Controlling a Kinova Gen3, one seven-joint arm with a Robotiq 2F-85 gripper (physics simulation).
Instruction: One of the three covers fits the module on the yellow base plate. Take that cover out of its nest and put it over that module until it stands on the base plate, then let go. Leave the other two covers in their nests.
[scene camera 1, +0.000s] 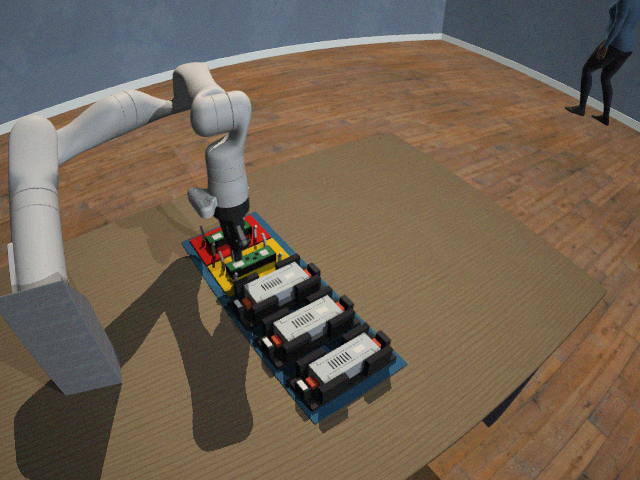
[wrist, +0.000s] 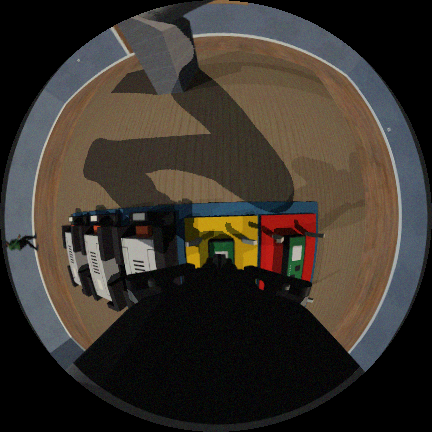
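Scene camera 1 shows a red base plate (scene camera 1: 206, 254), a yellow base plate (scene camera 1: 220, 274) and a blue board (scene camera 1: 289, 363). It also shows my gripper (scene camera 1: 237, 259), with a cover (scene camera 1: 281, 282), a cover (scene camera 1: 313, 318) and a cover (scene camera 1: 349, 358). Visible in the wrist view: the blue board (wrist: 167, 221), the red base plate (wrist: 270, 251) and my gripper (wrist: 218, 261).
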